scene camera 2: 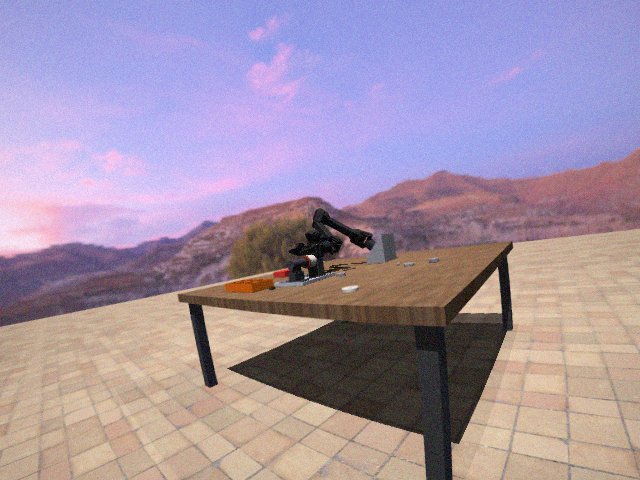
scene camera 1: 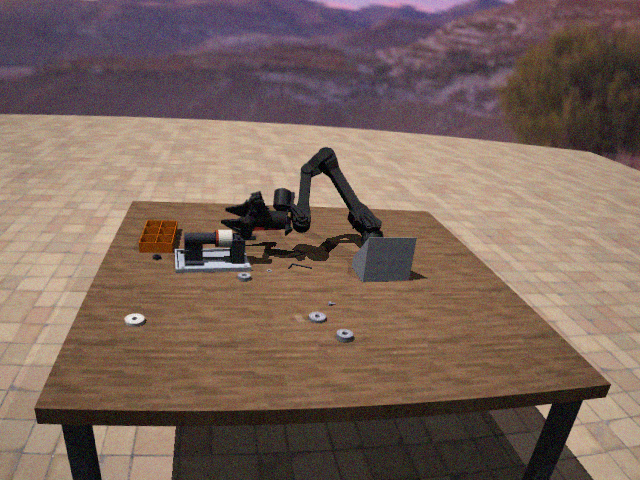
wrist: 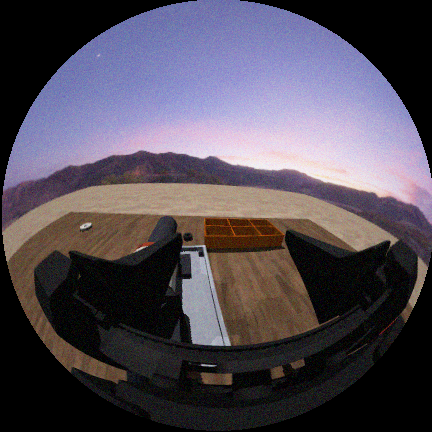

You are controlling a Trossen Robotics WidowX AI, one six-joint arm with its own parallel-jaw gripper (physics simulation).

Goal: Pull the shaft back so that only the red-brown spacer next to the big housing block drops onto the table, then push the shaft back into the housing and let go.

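Seen in the pictures: gripper, fingertip midpoint: (scene camera 2: 294, 252) (scene camera 1: 223, 215) (wrist: 234, 236); arm's base, origin of the base link: (scene camera 2: 375, 248) (scene camera 1: 374, 250).
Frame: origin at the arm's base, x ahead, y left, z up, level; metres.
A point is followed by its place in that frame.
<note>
The dark housing block (scene camera 1: 193, 250) (scene camera 2: 295, 270) @[x 0.565, y -0.114, z -0.018 m] stands at the left end of the pale base plate (scene camera 1: 206, 268) (wrist: 204, 295). The thin red-brown spacer (scene camera 1: 216, 237) @[x 0.486, y -0.097, z 0.018 m] sits between the housing's dark tube and the white cylinder (scene camera 1: 225, 237) @[x 0.459, y -0.095, z 0.018 m] (scene camera 2: 312, 260) @[x 0.470, y -0.091, z 0.008 m], up in line with the shaft. A dark support block (scene camera 1: 237, 251) @[x 0.421, y -0.089, z -0.027 m] stands right of the cylinder. The shaft's dark end (scene camera 1: 250, 237) @[x 0.377, y -0.112, z 0.009 m] shows right of that block in scene view 1. My gripper (scene camera 1: 225, 215) @[x 0.453, y -0.197, z 0.054 m] (scene camera 2: 294, 248) @[x 0.453, y -0.197, z 0.054 m] (wrist: 234, 236) @[x 0.453, y -0.197, z 0.054 m] is open and empty, above and behind the assembly. In the wrist view, the left finger hides much of the cylinder and shaft.
An orange divided tray (scene camera 1: 158, 247) @[x 0.661, y -0.204, z -0.055 m] (scene camera 2: 249, 285) @[x 0.722, y -0.228, z -0.046 m] (wrist: 244, 242) @[x 0.604, y -0.296, z -0.060 m] stands behind the base plate's left end. A grey wedge (scene camera 1: 390, 259) @[x -0.022, y 0.073, z 0.001 m] stands near the arm's base. Loose rings (scene camera 1: 134, 318) @[x 0.732, y 0.214, z -0.069 m] (scene camera 1: 244, 276) @[x 0.416, y 0.019, z -0.061 m] (scene camera 1: 317, 316) @[x 0.263, y 0.255, z -0.071 m] (scene camera 1: 344, 334) @[x 0.224, y 0.356, z -0.068 m] and a hex key (scene camera 1: 300, 266) @[x 0.221, y -0.062, z -0.071 m] lie on the table.
</note>
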